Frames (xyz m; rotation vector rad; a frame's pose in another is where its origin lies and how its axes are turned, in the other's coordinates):
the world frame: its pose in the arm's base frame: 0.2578 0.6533 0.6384 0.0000 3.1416 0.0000
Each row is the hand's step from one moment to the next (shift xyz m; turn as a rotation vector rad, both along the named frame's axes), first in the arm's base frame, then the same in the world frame.
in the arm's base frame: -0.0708 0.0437 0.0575 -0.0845 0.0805 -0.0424
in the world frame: 0.0708 0.0437 -0.0575 0.0845 0.0805 0.0424
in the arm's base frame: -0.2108 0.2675 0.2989 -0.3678 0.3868 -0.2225
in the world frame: 0.2108 0.2675 -0.2989 0.3678 0.3868 0.2225
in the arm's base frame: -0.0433 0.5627 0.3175 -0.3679 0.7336 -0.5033
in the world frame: 0.0433 0.5627 -0.3175 0.3679 0.7336 0.5033
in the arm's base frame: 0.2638 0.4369 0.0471 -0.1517 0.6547 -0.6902
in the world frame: -0.2638 0.4369 -0.0471 0.1517 0.6547 0.6902
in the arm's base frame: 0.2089 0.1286 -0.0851 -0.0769 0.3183 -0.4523
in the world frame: -0.2089 0.1286 0.0851 0.0769 0.3183 0.4523
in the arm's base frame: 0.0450 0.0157 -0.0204 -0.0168 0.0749 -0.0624
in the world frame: -0.0450 0.0157 0.0204 0.0168 0.0749 0.0624
